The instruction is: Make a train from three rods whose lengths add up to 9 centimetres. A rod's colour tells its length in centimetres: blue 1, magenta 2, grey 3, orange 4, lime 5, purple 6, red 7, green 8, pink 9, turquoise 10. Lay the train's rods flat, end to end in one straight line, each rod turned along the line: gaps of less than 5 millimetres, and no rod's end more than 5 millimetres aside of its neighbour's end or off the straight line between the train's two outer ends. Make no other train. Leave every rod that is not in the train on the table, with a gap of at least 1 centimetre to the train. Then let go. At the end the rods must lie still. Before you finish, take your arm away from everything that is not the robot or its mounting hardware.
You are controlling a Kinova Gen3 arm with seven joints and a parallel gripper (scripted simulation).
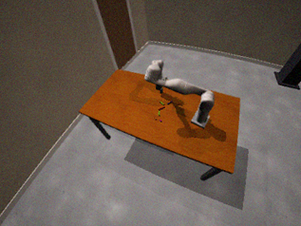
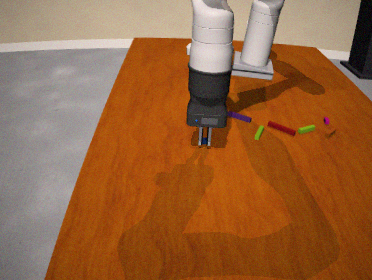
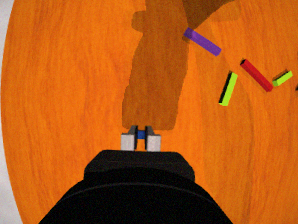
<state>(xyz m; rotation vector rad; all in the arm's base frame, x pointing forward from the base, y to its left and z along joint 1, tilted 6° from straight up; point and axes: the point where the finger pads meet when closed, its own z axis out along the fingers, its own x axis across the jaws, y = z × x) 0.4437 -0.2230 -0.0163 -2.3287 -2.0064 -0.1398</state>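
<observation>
Now: hand 10 cm past the magenta rod, 34 cm to the right of it and 2 cm above it. Round my hand: blue rod 1 cm below; then red rod 7 cm behind, 20 cm to the left, 2 cm below; then purple rod 12 cm behind, 10 cm to the left, 2 cm below.
</observation>
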